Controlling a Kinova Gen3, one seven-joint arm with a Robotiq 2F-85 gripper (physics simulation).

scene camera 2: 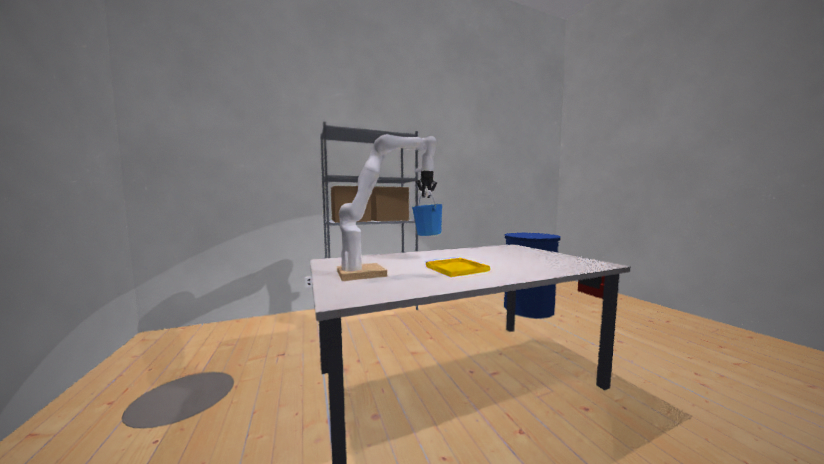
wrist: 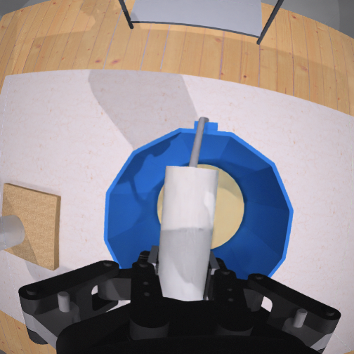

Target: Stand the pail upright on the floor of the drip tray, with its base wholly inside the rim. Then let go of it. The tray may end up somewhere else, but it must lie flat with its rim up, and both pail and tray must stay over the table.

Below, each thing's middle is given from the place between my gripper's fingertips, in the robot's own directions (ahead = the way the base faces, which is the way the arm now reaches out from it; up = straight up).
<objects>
The yellow drip tray [scene camera 2: 452, 267] lies 380 mm below my hand, 270 mm to the right of it and 10 mm ahead of it.
</objects>
